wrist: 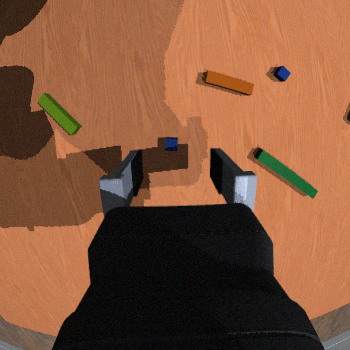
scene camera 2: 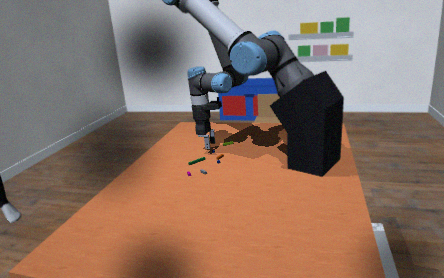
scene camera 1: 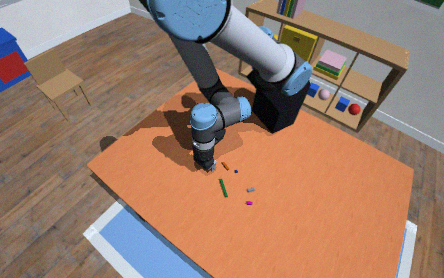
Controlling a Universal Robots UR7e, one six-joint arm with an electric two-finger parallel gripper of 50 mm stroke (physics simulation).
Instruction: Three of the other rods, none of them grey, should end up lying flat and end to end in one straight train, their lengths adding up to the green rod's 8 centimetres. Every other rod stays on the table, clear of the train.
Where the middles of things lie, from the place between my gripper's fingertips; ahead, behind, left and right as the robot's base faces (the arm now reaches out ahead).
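Scene:
Measured from my hand, the green rod (wrist: 264,157) is 3 cm below, 5 cm ahead and 10 cm to the left. There is a lime rod (wrist: 45,100) too, and that one is 3 cm below my hand, 7 cm behind it and 9 cm to the right of it.

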